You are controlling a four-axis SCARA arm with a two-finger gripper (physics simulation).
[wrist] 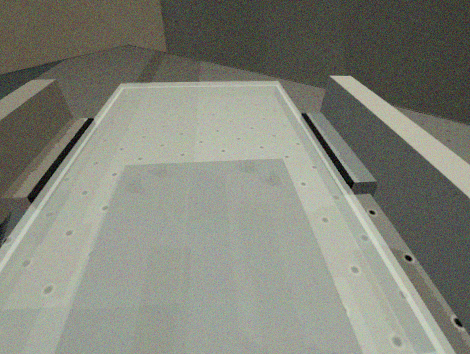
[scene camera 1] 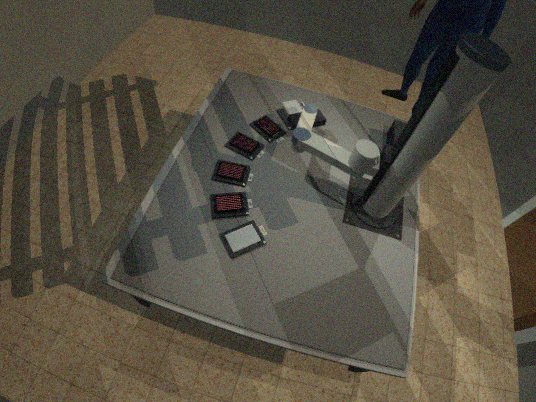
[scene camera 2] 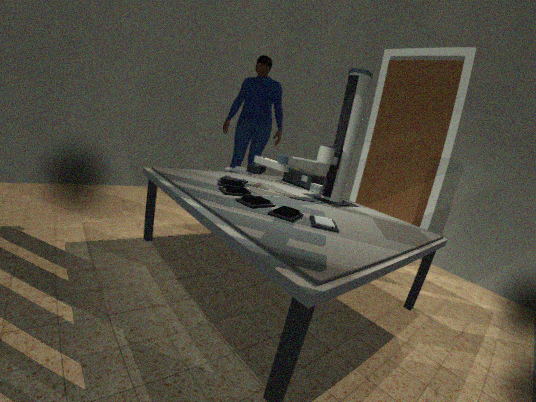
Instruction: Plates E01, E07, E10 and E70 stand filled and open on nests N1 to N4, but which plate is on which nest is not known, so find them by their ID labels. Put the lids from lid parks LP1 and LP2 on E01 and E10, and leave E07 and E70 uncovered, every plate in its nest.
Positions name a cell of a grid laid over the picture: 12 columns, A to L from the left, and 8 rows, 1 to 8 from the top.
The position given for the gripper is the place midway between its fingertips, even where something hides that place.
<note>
In view: the gripper (wrist: F3) and a pale lid (wrist: E5).
</note>
